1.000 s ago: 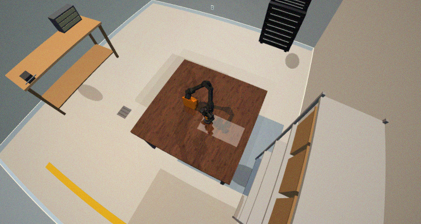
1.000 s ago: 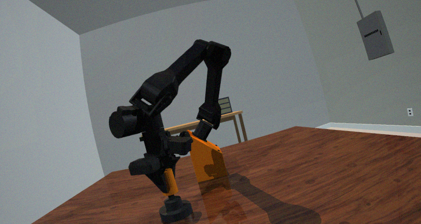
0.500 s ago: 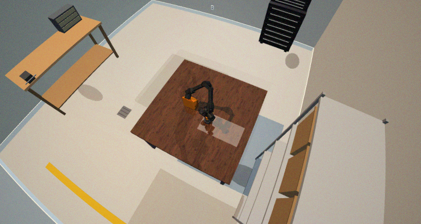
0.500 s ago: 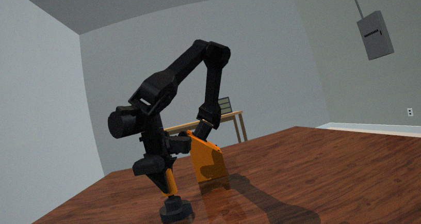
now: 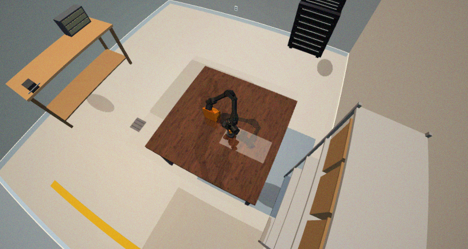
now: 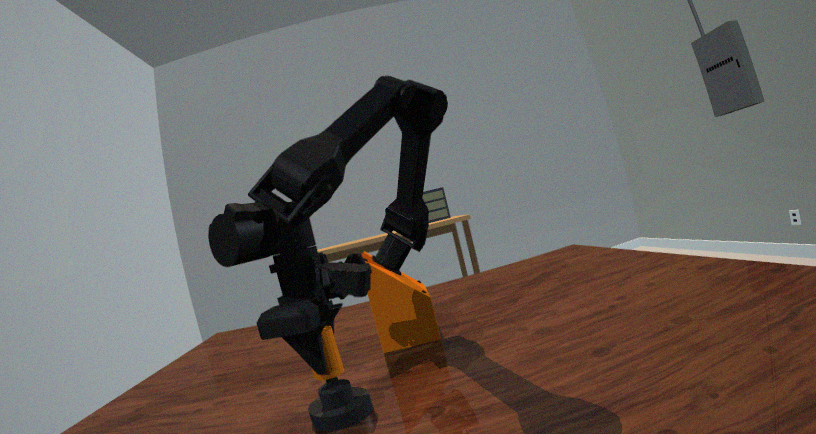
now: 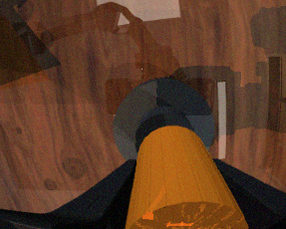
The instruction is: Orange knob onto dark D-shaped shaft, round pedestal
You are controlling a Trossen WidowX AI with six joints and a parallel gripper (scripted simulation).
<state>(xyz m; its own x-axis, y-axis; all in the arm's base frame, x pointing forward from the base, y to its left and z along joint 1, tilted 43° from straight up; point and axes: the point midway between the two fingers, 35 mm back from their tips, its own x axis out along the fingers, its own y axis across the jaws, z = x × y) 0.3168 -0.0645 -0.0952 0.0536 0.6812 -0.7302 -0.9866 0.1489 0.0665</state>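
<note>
Now: gripper tip 2 cm below the orange knob. The rest, counted from my gripper tip: dark pedestal: 4 cm below.
</note>
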